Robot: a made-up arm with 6 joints. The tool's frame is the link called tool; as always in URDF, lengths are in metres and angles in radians. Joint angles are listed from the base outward.
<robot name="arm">
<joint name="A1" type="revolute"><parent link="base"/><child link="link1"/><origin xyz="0.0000 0.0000 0.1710" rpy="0.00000 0.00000 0.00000"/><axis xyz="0 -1 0"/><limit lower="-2.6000" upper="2.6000"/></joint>
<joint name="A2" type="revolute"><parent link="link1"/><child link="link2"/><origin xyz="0.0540 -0.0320 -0.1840" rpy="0.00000 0.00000 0.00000"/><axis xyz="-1 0 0"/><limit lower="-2.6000" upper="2.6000"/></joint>
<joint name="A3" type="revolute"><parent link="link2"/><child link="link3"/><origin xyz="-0.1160 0.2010 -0.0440" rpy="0.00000 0.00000 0.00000"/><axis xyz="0 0 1"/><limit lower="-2.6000" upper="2.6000"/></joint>
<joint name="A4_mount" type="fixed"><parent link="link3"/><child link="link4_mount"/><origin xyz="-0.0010 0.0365 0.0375" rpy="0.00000 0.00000 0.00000"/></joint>
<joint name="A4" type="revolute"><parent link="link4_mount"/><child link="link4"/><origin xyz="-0.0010 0.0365 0.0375" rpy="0.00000 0.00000 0.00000"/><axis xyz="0 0 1"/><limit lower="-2.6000" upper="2.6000"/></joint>
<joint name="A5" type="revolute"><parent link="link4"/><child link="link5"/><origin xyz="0.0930 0.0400 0.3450" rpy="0.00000 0.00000 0.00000"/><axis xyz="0 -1 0"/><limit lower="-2.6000" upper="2.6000"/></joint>
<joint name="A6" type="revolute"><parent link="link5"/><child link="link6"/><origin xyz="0.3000 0.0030 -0.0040" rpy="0.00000 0.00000 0.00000"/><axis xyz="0 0 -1"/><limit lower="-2.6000" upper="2.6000"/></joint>
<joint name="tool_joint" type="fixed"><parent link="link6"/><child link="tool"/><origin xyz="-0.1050 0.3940 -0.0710" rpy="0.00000 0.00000 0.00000"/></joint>
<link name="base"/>
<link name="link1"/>
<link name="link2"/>
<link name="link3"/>
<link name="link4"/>
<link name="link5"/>
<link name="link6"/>
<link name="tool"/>
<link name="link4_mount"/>
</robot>
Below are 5 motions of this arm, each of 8 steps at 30 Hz.
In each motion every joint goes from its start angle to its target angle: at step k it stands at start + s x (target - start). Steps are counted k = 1, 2, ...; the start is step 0. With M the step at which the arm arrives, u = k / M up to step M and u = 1 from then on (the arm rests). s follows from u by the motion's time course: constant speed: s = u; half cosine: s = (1 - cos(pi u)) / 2; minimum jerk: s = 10 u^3 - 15 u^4 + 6 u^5.
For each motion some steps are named. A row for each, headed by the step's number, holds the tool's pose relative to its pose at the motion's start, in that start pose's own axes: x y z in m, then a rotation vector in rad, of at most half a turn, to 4 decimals.
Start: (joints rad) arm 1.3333 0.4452 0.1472 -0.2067 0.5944 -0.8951
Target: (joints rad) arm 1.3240 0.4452 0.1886 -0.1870 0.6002 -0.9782
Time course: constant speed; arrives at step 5
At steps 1, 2, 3, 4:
1: -0.0076 0.0007 0.0018 0.0049 -0.0054 0.0275
2: -0.0152 0.0012 0.0034 0.0097 -0.0108 0.0549
3: -0.0228 0.0014 0.0051 0.0144 -0.0164 0.0823
4: -0.0303 0.0013 0.0066 0.0191 -0.0220 0.1097

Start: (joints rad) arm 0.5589 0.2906 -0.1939 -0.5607 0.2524 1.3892
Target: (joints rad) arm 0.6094 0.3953 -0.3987 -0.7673 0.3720 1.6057
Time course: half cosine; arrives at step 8
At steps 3, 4, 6, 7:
3: 0.1177 0.0042 0.0373 0.0631 -0.0561 -0.1907
4: 0.1896 -0.0050 0.0653 0.1047 -0.0892 -0.3087
6: 0.3163 -0.0460 0.1243 0.1864 -0.1472 -0.5265
7: 0.3528 -0.0647 0.1439 0.2126 -0.1641 -0.5931

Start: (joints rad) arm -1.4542 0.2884 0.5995 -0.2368 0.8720 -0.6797
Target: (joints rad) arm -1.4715 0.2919 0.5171 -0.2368 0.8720 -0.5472
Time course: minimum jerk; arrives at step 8
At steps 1, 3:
1: 0.0010 -0.0001 -0.0004 -0.0006 0.0008 -0.0030
3: 0.0168 -0.0015 -0.0064 -0.0097 0.0134 -0.0507

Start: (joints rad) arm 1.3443 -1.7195 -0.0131 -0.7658 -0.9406 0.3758
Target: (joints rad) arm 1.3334 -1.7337 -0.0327 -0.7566 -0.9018 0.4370
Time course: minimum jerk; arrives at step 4
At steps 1, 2, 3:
1: 0.0030 0.0005 0.0027 0.0034 -0.0020 -0.0067
2: 0.0146 0.0020 0.0134 0.0167 -0.0093 -0.0324
3: 0.0263 0.0032 0.0242 0.0301 -0.0164 -0.0583

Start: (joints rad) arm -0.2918 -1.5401 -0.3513 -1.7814 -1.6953 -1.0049
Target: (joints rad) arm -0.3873 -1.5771 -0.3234 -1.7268 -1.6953 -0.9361
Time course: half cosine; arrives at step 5
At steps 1, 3, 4, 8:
1: 0.0033 0.0019 0.0008 0.0032 0.0003 -0.0085
3: 0.0224 0.0122 0.0060 0.0224 0.0028 -0.0572
4: 0.0308 0.0165 0.0086 0.0312 0.0045 -0.0784
8: 0.0340 0.0181 0.0096 0.0346 0.0051 -0.0864

